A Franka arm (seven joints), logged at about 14 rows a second.
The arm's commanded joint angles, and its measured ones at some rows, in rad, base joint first. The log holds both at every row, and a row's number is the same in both.
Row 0, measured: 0.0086, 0.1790, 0.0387, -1.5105, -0.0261, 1.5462, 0.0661
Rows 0 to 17, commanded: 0.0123, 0.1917, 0.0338, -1.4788, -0.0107, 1.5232, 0.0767; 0.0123, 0.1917, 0.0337, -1.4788, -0.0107, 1.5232, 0.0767; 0.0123, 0.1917, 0.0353, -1.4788, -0.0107, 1.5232, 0.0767; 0.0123, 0.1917, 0.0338, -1.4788, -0.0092, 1.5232, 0.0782; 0.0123, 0.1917, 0.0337, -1.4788, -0.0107, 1.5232, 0.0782; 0.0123, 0.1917, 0.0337, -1.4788, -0.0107, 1.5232, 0.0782; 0.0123, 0.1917, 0.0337, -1.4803, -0.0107, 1.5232, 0.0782; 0.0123, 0.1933, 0.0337, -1.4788, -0.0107, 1.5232, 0.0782; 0.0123, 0.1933, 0.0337, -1.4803, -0.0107, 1.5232, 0.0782; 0.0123, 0.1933, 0.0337, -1.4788, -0.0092, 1.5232, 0.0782; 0.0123, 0.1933, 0.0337, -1.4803, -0.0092, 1.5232, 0.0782; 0.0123, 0.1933, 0.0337, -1.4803, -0.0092, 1.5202, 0.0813; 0.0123, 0.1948, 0.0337, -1.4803, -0.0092, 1.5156, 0.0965; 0.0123, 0.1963, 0.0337, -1.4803, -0.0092, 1.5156, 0.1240; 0.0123, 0.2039, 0.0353, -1.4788, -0.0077, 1.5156, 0.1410; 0.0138, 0.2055, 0.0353, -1.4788, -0.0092, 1.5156, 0.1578; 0.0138, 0.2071, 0.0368, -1.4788, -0.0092, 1.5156, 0.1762; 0.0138, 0.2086, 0.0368, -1.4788, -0.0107, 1.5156, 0.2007
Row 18, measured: 0.0086, 0.1903, 0.0391, -1.5105, -0.0261, 1.5376, 0.1427
